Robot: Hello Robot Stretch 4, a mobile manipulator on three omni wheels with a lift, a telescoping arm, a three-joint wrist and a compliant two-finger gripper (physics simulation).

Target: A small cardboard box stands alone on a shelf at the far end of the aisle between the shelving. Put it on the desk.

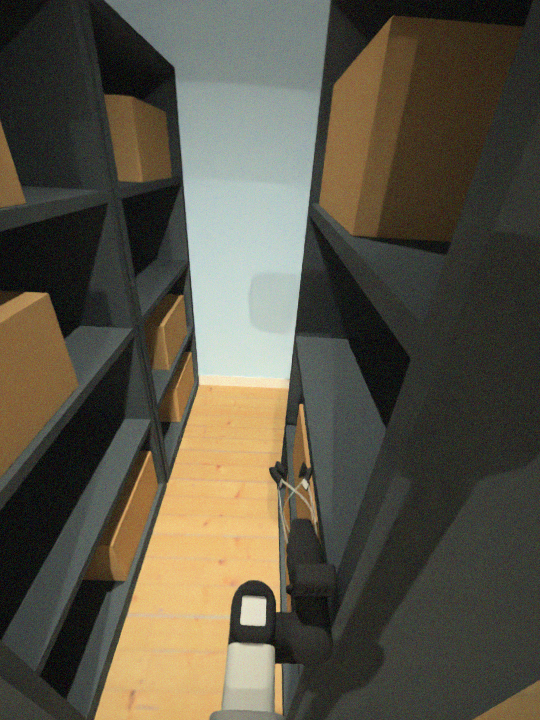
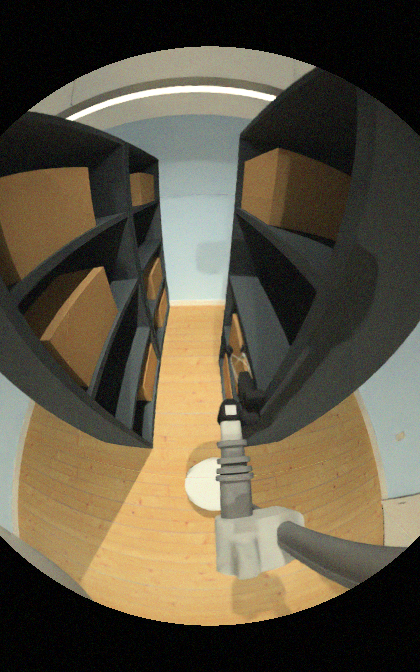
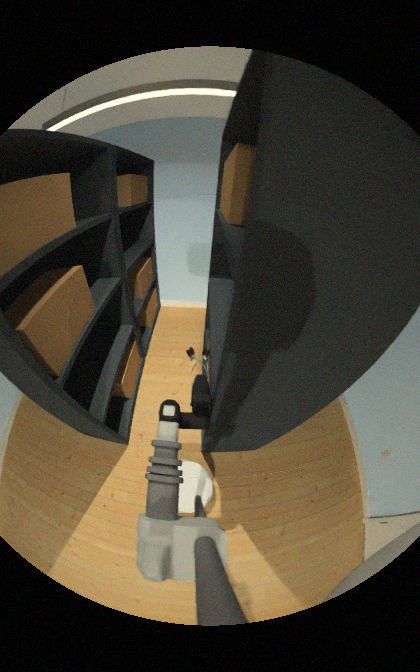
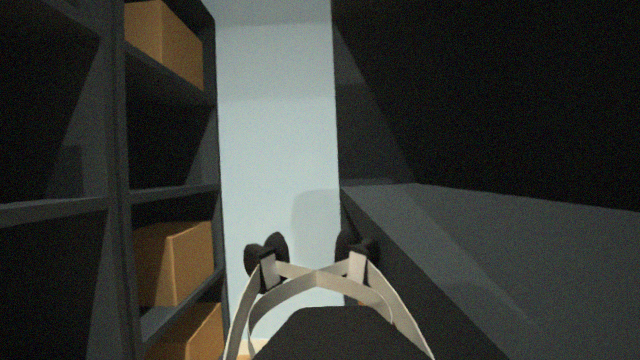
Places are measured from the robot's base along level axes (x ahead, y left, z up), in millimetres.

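Where they show: gripper, fingertip midpoint: (image 1: 290, 463) (image 4: 310, 250).
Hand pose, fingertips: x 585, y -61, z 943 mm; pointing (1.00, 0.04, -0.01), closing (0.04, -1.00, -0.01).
After its pixels a point has its place.
At the far end of the left shelving, a cardboard box (image 1: 137, 138) {x 1535, y 547, z 1565 mm} (image 2: 142, 189) (image 3: 132, 190) (image 4: 165, 40) {x 1560, y 548, z 1540 mm} stands by itself on the upper shelf. Below it are a second box (image 1: 168, 337) {x 1595, y 549, z 684 mm} (image 2: 154, 278) (image 3: 141, 276) (image 4: 175, 265) {x 1554, y 548, z 665 mm} and a third box (image 1: 179, 389) {x 1675, y 551, z 269 mm} (image 2: 161, 307) (image 3: 148, 307) (image 4: 197, 337) {x 1705, y 552, z 295 mm} on lower shelves. Which is the task's small box I cannot tell. My gripper (image 1: 291, 472) {x 585, y -61, z 943 mm} (image 2: 236, 351) (image 3: 198, 355) (image 4: 310, 250) {x 585, y -61, z 943 mm} is open and empty, close beside the front edge of the right shelving and short of the far wall. No desk can be made out.
The right shelving holds a large box (image 1: 430, 133) {x 681, y -216, z 1570 mm} (image 2: 310, 200) (image 3: 237, 185) high up and a low box (image 1: 300, 444) {x 858, y -123, z 716 mm} near the fingers. The near left shelving holds a wide box (image 1: 34, 372) {x 666, y 522, z 1094 mm} and a low box (image 1: 124, 523) {x 790, y 526, z 291 mm}. A narrow floor aisle (image 1: 215, 523) runs between the units.
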